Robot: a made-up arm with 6 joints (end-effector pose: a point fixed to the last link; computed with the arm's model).
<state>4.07 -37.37 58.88 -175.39 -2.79 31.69</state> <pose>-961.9 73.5 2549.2 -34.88 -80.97 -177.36</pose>
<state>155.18 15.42 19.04 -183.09 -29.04 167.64</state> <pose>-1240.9 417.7 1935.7 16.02 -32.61 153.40</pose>
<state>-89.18 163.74 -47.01 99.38 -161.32 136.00</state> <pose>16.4 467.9 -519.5 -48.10 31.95 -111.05</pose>
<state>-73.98 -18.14 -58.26 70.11 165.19 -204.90</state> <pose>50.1 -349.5 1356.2 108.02 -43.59 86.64</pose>
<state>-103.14 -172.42 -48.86 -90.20 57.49 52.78</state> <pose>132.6 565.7 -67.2 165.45 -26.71 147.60</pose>
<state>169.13 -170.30 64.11 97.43 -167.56 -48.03</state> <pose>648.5 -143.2 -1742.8 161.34 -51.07 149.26</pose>
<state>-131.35 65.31 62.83 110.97 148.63 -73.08</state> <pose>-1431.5 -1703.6 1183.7 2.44 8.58 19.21</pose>
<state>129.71 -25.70 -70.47 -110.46 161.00 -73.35</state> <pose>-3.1 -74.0 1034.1 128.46 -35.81 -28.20</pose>
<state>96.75 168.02 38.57 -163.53 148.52 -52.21</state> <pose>-97.3 -336.8 -1586.6 -70.66 -77.61 53.10</pose>
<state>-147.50 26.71 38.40 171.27 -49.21 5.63</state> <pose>-1225.1 -946.9 1977.5 -168.39 -59.90 -160.75</pose>
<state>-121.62 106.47 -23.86 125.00 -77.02 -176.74</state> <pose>-379.7 -772.1 -688.4 -42.06 32.21 167.76</pose>
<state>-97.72 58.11 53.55 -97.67 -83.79 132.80</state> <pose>-266.1 -2104.1 1035.0 -37.40 -7.10 -14.57</pose>
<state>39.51 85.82 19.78 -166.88 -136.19 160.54</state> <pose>1275.6 1231.1 -258.5 4.59 -68.95 65.45</pose>
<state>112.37 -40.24 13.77 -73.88 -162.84 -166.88</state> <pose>137.9 -231.5 2252.0 -111.47 55.21 -97.42</pose>
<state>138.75 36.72 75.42 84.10 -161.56 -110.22</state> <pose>-1107.3 990.5 2326.8 29.13 38.21 -17.65</pose>
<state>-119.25 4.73 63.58 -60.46 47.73 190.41</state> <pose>-404.0 -578.0 2643.9 -54.67 -49.85 153.92</pose>
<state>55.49 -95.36 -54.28 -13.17 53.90 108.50</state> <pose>-282.8 -655.4 946.3 11.33 -78.58 -56.10</pose>
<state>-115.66 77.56 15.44 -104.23 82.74 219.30</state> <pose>-705.7 -1549.6 -79.0 168.43 13.05 145.10</pose>
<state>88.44 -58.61 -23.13 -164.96 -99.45 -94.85</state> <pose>-149.1 -437.9 1745.1 111.61 -42.88 -112.01</pose>
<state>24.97 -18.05 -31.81 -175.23 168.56 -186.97</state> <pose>351.9 320.0 1619.4 -168.39 -2.36 -154.08</pose>
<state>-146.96 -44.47 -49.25 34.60 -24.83 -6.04</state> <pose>-5.2 136.0 1516.2 -32.54 24.84 -162.19</pose>
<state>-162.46 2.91 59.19 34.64 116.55 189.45</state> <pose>-529.8 -44.9 2733.3 8.96 -2.11 -13.05</pose>
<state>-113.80 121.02 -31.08 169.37 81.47 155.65</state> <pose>-40.2 -436.9 -694.3 -140.24 -52.15 48.91</pose>
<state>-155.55 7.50 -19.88 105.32 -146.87 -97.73</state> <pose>-958.8 -477.2 1605.0 4.06 -30.89 62.35</pose>
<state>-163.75 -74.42 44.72 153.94 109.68 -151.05</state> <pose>1838.2 402.9 1656.3 -41.39 -6.76 -139.13</pose>
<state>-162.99 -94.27 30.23 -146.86 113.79 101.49</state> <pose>1833.5 436.6 1196.2 96.64 -5.83 166.82</pose>
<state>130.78 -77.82 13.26 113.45 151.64 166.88</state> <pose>963.5 -1203.5 1719.0 11.06 61.19 -164.48</pose>
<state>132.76 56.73 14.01 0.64 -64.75 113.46</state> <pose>-1166.8 1470.9 651.4 68.11 72.52 -45.31</pose>
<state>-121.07 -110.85 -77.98 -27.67 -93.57 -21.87</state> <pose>160.1 509.4 435.5 60.09 50.91 -73.75</pose>
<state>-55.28 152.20 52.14 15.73 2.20 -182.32</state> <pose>195.7 -522.5 -1682.0 -17.67 82.04 120.41</pose>
